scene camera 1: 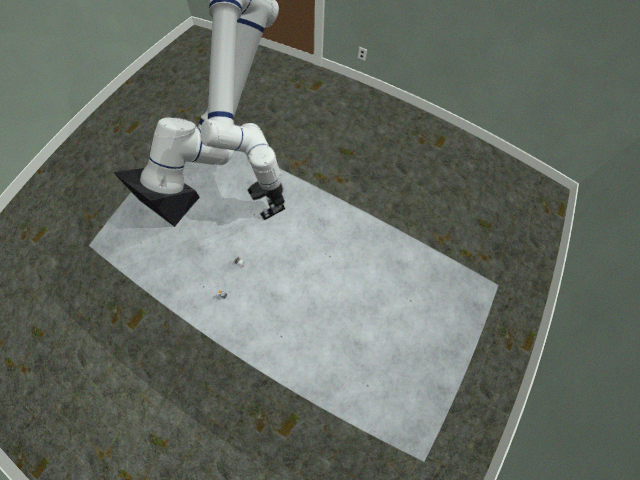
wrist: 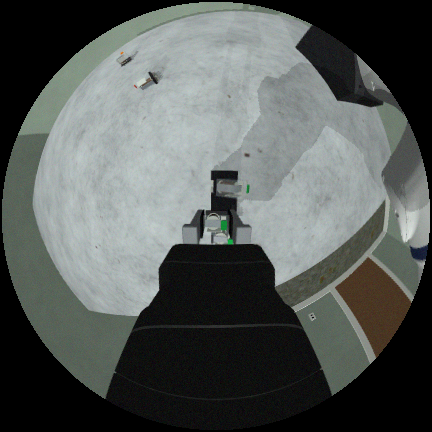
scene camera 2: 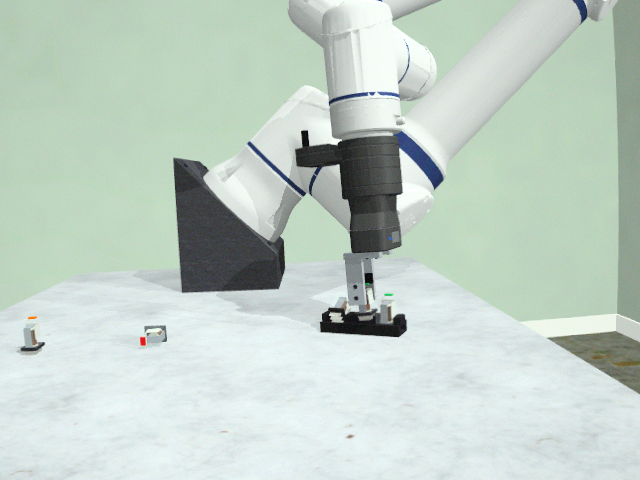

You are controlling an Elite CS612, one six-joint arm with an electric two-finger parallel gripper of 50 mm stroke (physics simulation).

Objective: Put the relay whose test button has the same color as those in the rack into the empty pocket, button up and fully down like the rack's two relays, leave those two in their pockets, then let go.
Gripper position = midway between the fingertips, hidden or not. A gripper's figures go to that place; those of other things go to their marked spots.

Scene:
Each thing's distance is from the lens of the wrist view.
my gripper (wrist: 215, 217): 0.17 m
green-button relay (wrist: 236, 188): 0.16 m

